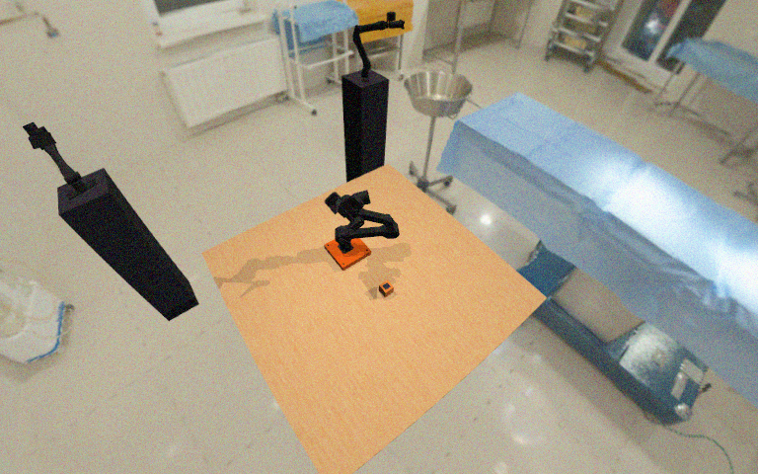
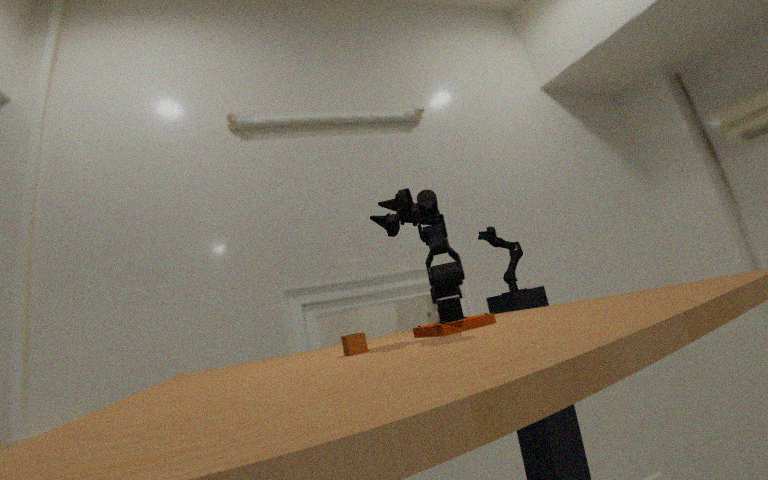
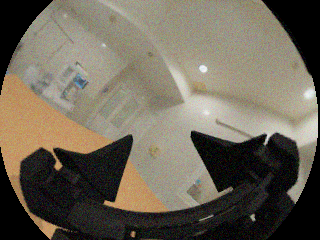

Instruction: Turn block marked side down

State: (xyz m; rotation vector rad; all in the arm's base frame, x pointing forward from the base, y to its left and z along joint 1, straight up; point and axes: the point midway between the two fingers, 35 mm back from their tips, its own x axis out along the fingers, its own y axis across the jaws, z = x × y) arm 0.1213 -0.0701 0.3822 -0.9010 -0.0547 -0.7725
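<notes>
Now: gripper tip 390 mm above the orange block, 170 mm short of it and 100 mm to the right of it.
</notes>
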